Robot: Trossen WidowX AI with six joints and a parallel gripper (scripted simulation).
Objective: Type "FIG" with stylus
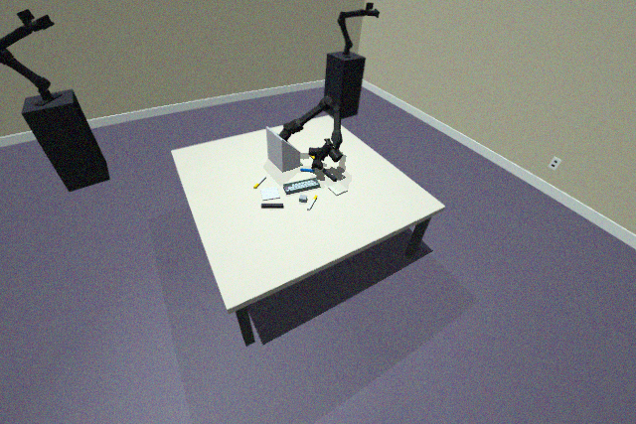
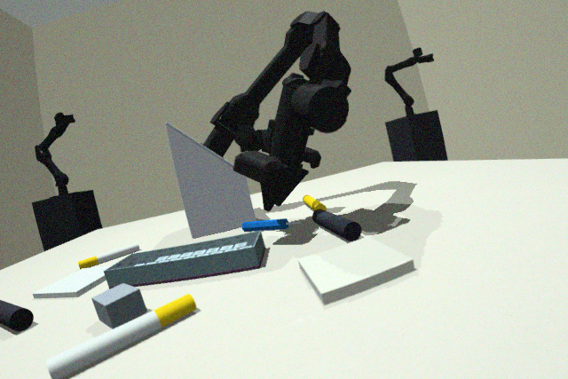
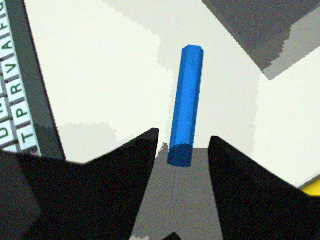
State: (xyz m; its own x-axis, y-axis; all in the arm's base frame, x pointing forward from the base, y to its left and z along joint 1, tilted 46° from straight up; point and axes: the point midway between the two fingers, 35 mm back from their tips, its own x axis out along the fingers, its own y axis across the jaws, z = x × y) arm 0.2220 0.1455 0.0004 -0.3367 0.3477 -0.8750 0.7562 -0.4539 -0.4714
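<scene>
The blue stylus lies 30 mm below my gripper tip and 10 mm to the left of it. From my gripper tip the other things lie so: F key: 160 mm to the right, 70 mm ahead, 20 mm below; grey cube: 200 mm to the right, 200 mm ahead, 30 mm below.
</scene>
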